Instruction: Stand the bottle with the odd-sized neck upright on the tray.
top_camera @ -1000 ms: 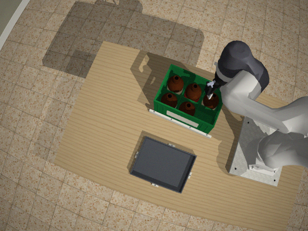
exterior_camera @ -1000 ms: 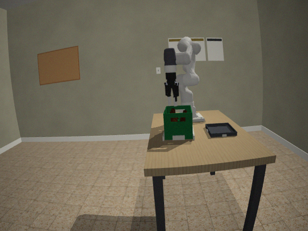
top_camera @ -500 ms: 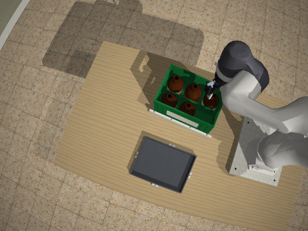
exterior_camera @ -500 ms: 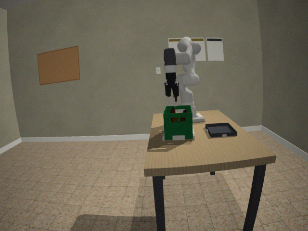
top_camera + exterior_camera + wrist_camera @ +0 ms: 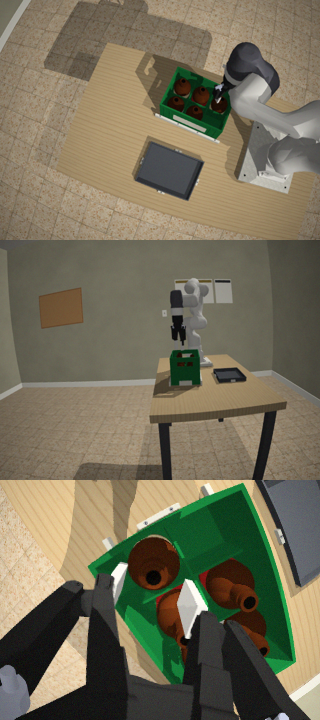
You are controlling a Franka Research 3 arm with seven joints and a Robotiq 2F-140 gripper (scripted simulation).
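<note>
The green crate lies 130 mm below my hand, 80 mm ahead of it and 50 mm to the left of it. Also, from my hand: glass bottle (130 mm below, 90 mm to the left, 80 mm ahead); then dark grey tray (350 mm to the left, 200 mm below, 50 mm ahead).
</note>
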